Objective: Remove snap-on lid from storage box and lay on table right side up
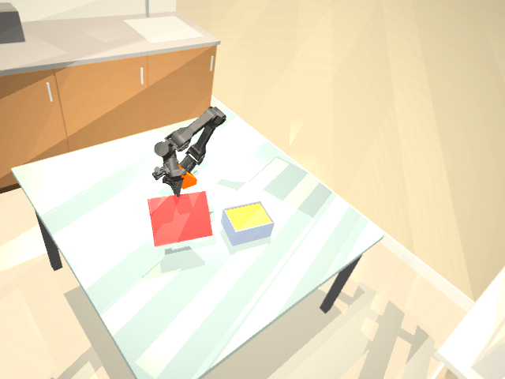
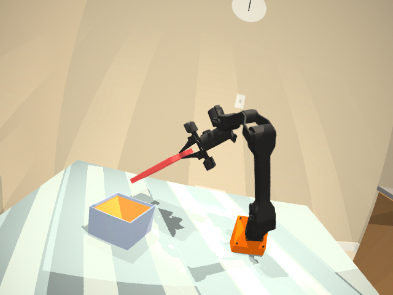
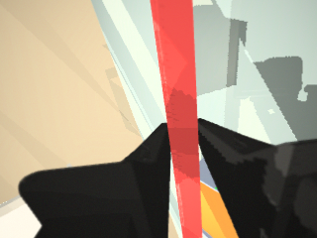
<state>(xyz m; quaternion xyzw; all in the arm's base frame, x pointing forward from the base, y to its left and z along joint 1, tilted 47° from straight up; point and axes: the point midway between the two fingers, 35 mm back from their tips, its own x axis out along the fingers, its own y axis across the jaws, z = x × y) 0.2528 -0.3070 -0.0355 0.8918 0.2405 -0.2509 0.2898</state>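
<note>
My gripper tip is 60 mm short of the red lid, 50 mm above it and 20 mm to the left of it. The rest, counted from my gripper tip: storage box 280 mm to the left, 180 mm below, 150 mm ahead.
</note>
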